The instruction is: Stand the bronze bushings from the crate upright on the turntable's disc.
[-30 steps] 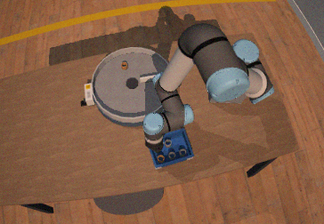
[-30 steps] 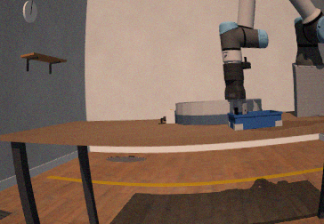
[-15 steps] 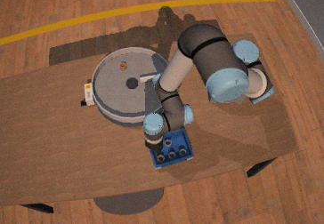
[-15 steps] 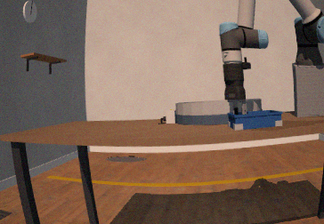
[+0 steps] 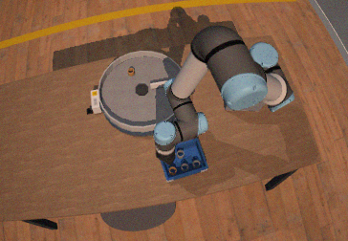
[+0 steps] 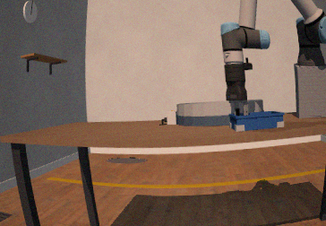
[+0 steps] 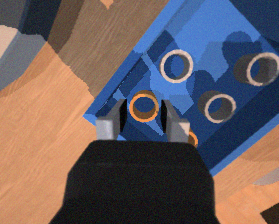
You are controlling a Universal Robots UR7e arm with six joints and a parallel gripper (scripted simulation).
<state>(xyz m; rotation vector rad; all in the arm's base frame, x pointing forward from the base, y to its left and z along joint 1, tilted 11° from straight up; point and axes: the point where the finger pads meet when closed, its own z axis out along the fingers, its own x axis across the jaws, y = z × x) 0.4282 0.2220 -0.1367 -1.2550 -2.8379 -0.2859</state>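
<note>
Right now my hand is 50 mm past the blue crate, 30 mm to the right of it and 30 mm above it. From my hand the other things lie so: grey turntable disc: 50 mm ahead, 350 mm to the right.
</note>
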